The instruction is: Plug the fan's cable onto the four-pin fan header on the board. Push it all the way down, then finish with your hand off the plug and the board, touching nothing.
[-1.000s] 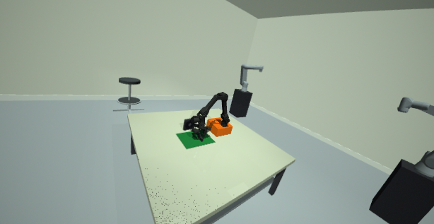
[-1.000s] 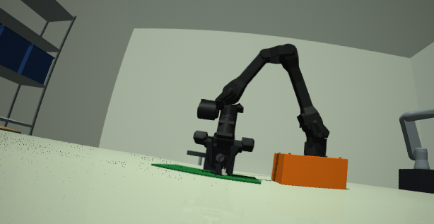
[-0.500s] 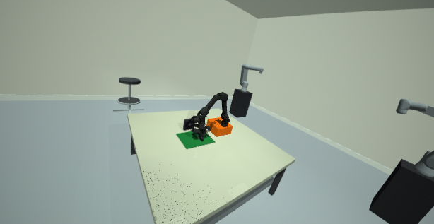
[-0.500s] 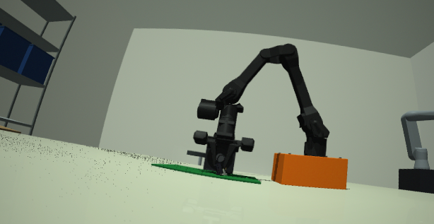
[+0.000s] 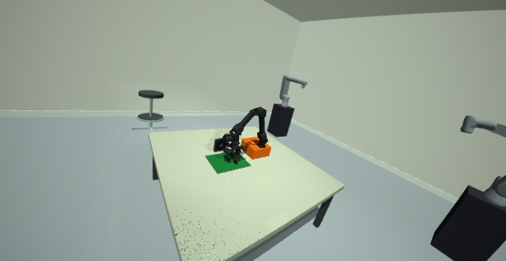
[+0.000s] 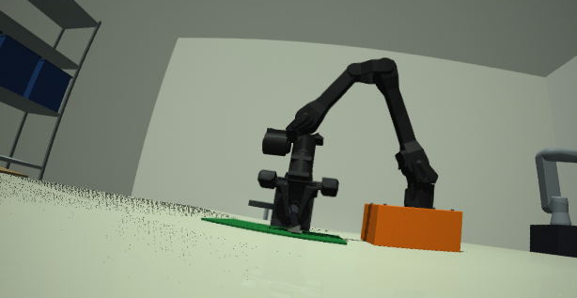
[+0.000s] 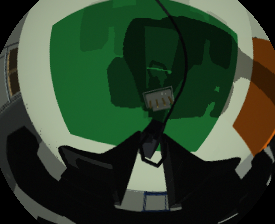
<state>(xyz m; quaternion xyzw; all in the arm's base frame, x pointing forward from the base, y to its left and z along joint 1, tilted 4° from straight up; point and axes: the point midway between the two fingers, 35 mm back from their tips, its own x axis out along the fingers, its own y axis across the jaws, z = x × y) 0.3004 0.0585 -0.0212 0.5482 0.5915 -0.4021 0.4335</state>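
Now: gripper tip 40 mm short of the green board, 40 mm to the left of it and 50 mm above it. The rest, counted from my gripper tip: black fan 40 mm ahead, 210 mm to the right, 20 mm above; then fan cable plug 10 mm to the left.
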